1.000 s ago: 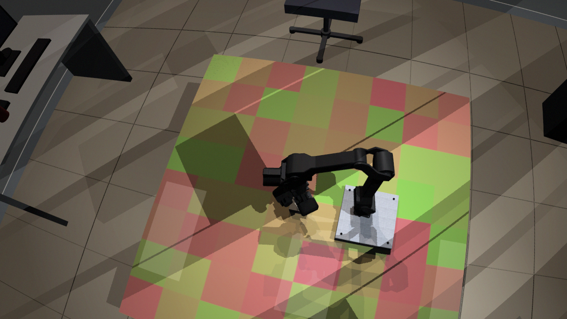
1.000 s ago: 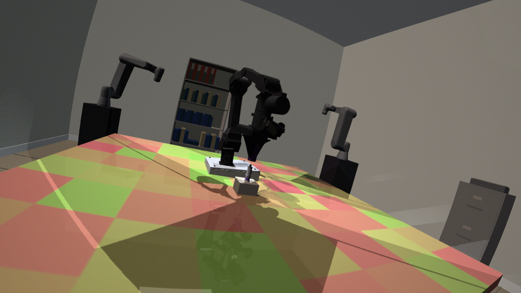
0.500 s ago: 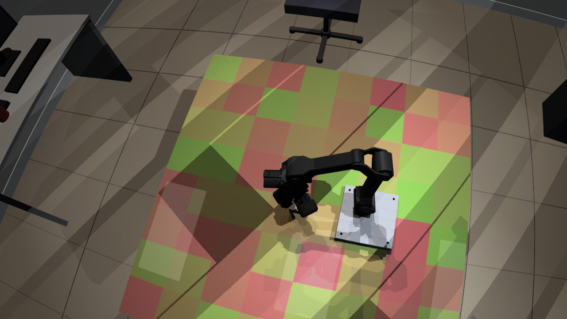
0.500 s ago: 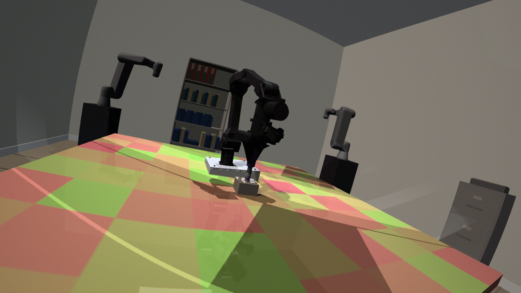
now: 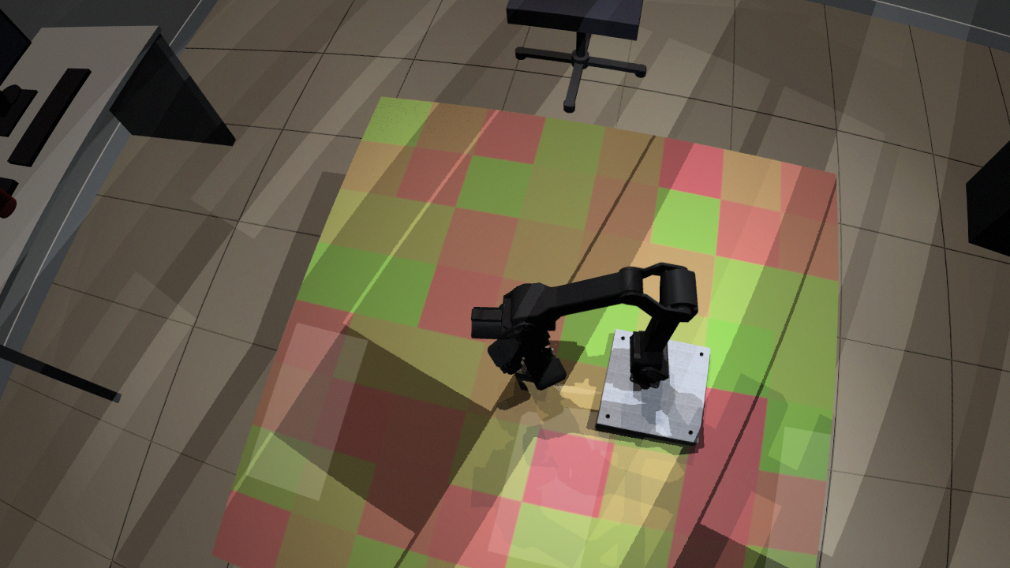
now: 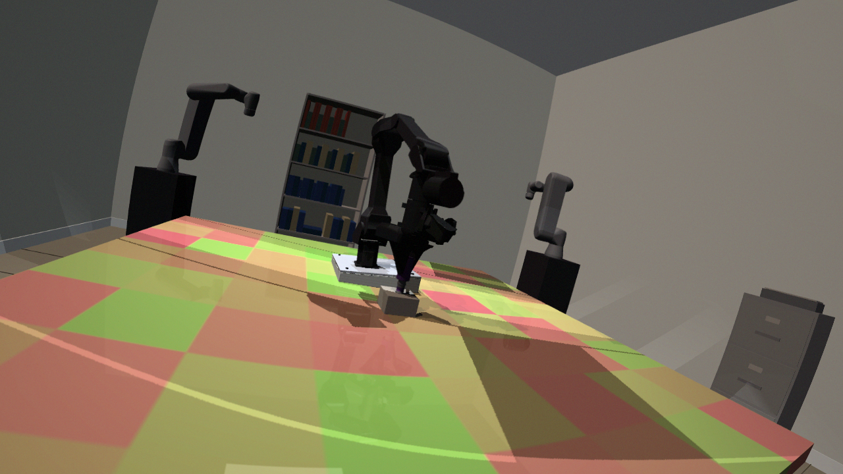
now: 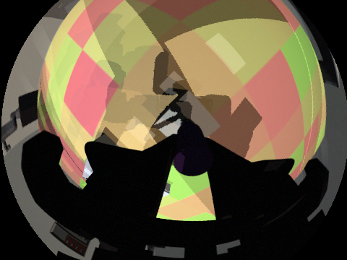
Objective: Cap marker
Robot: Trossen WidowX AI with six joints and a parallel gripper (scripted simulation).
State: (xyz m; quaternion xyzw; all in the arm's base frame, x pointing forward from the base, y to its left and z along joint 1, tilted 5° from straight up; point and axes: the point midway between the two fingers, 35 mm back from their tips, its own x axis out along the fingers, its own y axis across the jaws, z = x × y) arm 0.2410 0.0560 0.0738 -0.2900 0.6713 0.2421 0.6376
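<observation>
Right now my gripper tip is 6 cm above the grey holder block. Also, from my gripper tip: purple cap (1 cm above).
</observation>
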